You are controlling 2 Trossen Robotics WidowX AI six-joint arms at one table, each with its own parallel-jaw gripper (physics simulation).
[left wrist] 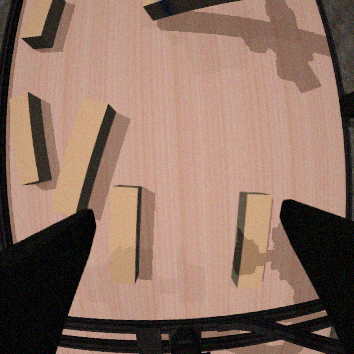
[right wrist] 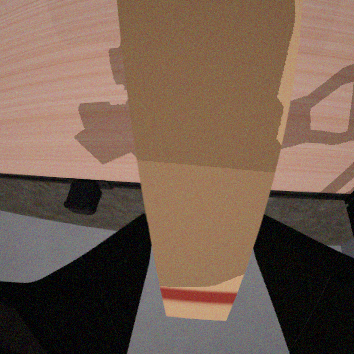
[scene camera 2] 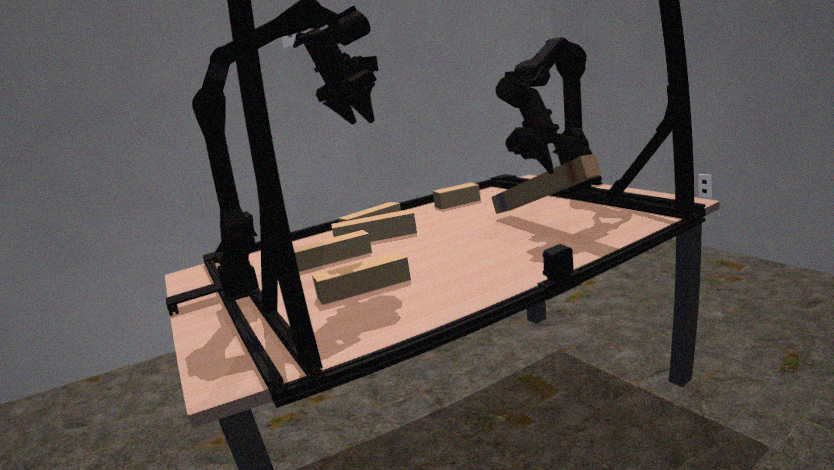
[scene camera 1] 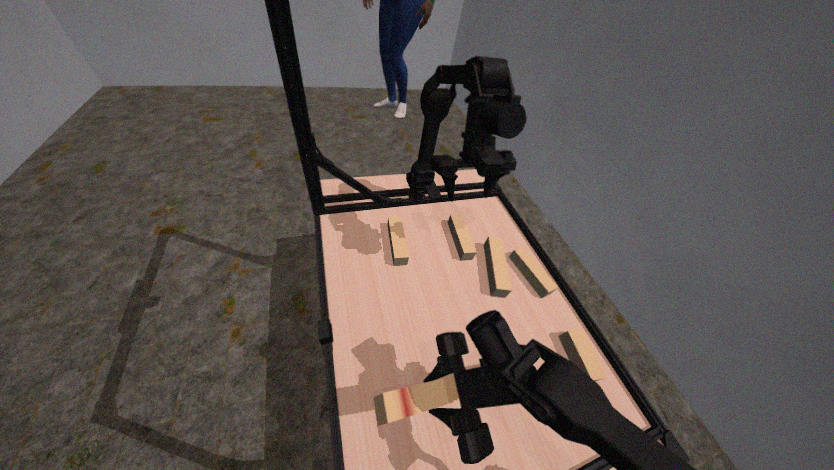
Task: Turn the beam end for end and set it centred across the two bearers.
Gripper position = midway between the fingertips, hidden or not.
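Note:
In scene camera 1 I find my right gripper [scene camera 1: 427, 395], which holds a beam [scene camera 1: 394, 405] and touches nothing else. My left gripper [scene camera 1: 468, 199] is there too, open and holding nothing. Scene camera 2 shows the left gripper [scene camera 2: 363, 122], the right gripper [scene camera 2: 560, 172] and the beam [scene camera 2: 583, 168]. The left wrist view gives me my left gripper again [left wrist: 188, 214]. As for the right wrist view, it has both the beam [right wrist: 208, 95] and the right gripper that holds it [right wrist: 201, 222].

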